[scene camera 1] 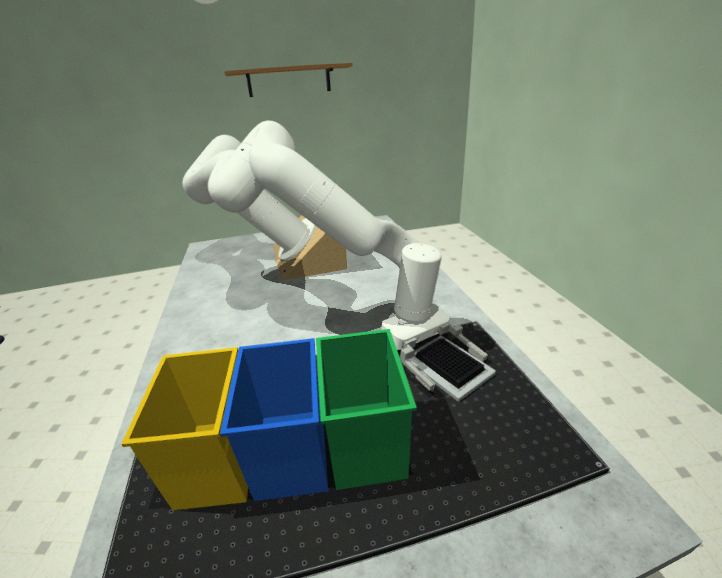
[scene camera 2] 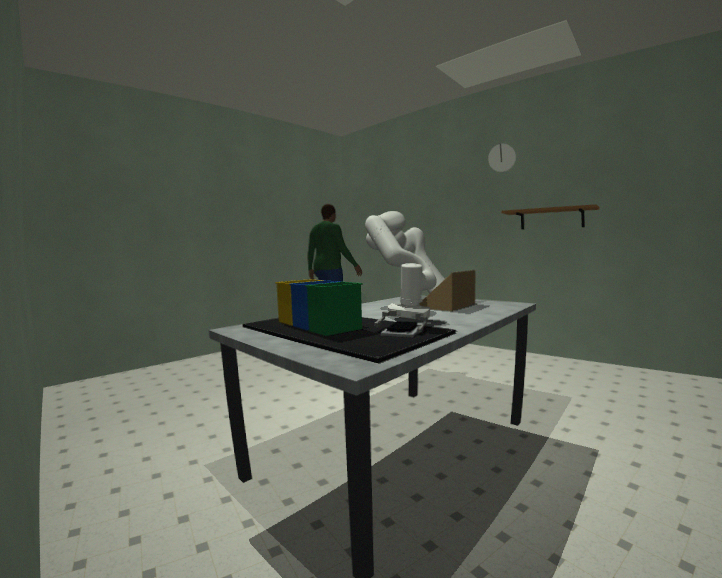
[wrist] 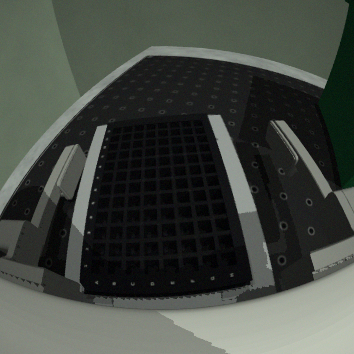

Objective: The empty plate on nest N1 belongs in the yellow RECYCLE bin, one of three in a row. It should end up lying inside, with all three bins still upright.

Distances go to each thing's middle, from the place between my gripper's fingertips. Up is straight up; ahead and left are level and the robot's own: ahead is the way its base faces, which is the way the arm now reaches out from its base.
Scene:
The black multi-well plate [scene camera 1: 458, 368] lies 4 cm behind my hand. Also, from my hand: nest N1 [scene camera 1: 473, 384]: 4 cm behind, 2 cm below; then green bin [scene camera 1: 366, 404]: 24 cm to the right, 7 cm above, 5 cm ahead; then blue bin [scene camera 1: 272, 420]: 37 cm to the right, 7 cm above, 1 cm ahead.

